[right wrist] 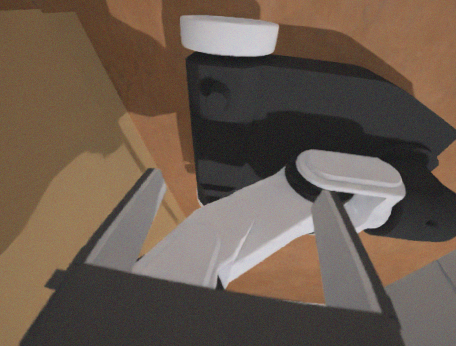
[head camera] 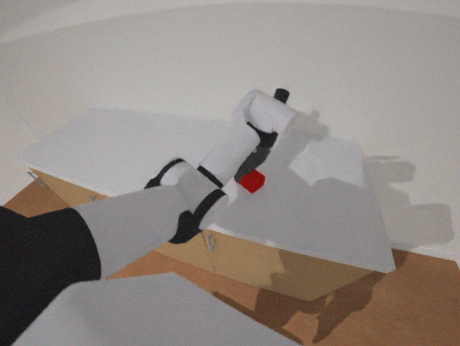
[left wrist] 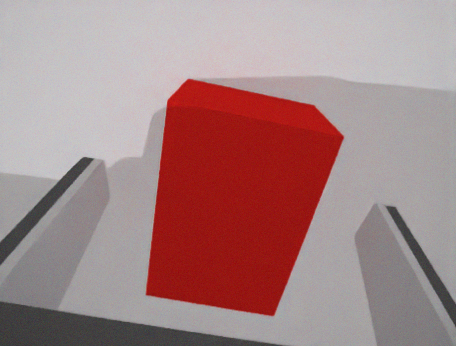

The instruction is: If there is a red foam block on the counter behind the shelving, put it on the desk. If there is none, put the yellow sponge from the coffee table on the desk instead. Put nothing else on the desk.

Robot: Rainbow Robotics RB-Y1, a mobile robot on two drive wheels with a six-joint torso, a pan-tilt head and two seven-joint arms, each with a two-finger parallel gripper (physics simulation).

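Note:
A red foam block sits on the white counter top. My left gripper is open, with one finger on each side of the block in the left wrist view and a gap on both sides. In the head camera the dark left gripper reaches down to the block's upper left edge, and its fingertips are partly hidden. My right gripper is open over the floor, with nothing between its fingers. The desk, the coffee table and the yellow sponge do not show.
The counter's wooden front with metal handles faces the robot. A pale wall stands behind the counter. In the right wrist view, the robot's dark base with a white wheel stands on the brown floor, beside a wooden cabinet face.

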